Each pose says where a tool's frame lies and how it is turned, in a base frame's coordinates. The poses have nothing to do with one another.
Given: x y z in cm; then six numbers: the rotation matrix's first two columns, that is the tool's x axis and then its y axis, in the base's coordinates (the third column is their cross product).
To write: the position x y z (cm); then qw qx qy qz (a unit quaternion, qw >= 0). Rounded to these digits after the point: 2 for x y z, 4 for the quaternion.
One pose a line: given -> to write
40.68 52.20 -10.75 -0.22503 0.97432 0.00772 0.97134 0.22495 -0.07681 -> 40.68 52.20 -10.75 0.0269 -0.6219 -0.7821 0.0277
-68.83 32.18 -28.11 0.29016 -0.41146 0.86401 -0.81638 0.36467 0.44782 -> -68.83 32.18 -28.11 0.5968 0.5375 -0.5711 0.1696
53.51 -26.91 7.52 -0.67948 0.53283 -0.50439 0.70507 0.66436 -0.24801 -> 53.51 -26.91 7.52 0.1986 0.3476 0.8904 -0.2168
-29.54 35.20 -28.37 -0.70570 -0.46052 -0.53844 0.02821 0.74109 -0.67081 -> -29.54 35.20 -28.37 0.3624 -0.1257 0.8598 -0.3371
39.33 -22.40 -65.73 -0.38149 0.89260 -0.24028 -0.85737 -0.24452 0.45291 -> 39.33 -22.40 -65.73 0.5551 0.0334 0.2638 0.7881
